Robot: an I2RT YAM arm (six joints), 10 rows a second.
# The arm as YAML. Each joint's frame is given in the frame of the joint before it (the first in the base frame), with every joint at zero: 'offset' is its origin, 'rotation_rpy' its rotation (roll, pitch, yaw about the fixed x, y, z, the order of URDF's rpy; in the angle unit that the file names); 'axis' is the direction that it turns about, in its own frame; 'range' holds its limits. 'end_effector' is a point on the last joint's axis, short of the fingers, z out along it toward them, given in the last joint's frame.
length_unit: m
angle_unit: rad
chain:
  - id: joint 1
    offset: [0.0, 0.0, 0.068]
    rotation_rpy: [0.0, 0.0, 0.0]
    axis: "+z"
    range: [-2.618, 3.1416]
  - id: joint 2
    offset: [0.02, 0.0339, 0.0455]
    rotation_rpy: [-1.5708, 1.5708, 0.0]
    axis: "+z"
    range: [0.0, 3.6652]
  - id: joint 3
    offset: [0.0, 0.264, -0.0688]
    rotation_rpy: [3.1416, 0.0, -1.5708]
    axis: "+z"
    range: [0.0, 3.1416]
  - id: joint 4
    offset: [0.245, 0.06, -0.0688]
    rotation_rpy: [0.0, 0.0, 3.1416]
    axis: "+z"
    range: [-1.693, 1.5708]
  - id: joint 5
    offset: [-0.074, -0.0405, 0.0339]
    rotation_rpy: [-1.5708, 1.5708, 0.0]
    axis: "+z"
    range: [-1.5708, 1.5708]
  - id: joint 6
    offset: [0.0, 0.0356, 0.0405]
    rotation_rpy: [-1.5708, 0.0, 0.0]
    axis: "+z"
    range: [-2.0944, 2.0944]
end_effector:
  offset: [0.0, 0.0, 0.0]
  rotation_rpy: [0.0, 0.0, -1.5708]
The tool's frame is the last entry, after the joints.
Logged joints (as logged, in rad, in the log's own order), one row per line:
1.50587, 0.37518, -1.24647, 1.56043, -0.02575, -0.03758
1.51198, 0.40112, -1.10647, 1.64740, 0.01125, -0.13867
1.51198, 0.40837, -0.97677, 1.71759, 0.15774, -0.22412
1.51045, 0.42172, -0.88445, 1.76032, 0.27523, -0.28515
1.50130, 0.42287, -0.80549, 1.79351, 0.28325, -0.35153
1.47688, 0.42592, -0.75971, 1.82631, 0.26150, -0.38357
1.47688, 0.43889, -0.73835, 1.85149, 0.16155, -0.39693
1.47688, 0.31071, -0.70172, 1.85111, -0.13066, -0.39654
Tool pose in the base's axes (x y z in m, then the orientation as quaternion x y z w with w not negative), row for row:
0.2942, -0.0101, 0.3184, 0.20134, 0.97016, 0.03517, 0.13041
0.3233, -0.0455, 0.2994, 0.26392, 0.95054, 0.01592, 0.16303
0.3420, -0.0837, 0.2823, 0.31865, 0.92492, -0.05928, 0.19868
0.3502, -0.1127, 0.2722, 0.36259, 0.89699, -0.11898, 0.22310
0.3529, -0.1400, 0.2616, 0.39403, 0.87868, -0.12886, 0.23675
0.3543, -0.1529, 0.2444, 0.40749, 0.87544, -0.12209, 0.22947
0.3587, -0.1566, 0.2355, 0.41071, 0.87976, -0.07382, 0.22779
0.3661, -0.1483, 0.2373, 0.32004, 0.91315, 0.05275, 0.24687
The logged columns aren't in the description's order. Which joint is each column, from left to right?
Columns, left to right: joint 3, joint 6, joint 4, joint 2, joint 5, joint 1.
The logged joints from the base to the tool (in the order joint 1, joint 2, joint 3, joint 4, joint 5, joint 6), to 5 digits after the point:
-0.03758, 1.56043, 1.50587, -1.24647, -0.02575, 0.37518
-0.13867, 1.64740, 1.51198, -1.10647, 0.01125, 0.40112
-0.22412, 1.71759, 1.51198, -0.97677, 0.15774, 0.40837
-0.28515, 1.76032, 1.51045, -0.88445, 0.27523, 0.42172
-0.35153, 1.79351, 1.50130, -0.80549, 0.28325, 0.42287
-0.38357, 1.82631, 1.47688, -0.75971, 0.26150, 0.42592
-0.39693, 1.85149, 1.47688, -0.73835, 0.16155, 0.43889
-0.39654, 1.85111, 1.47688, -0.70172, -0.13066, 0.31071

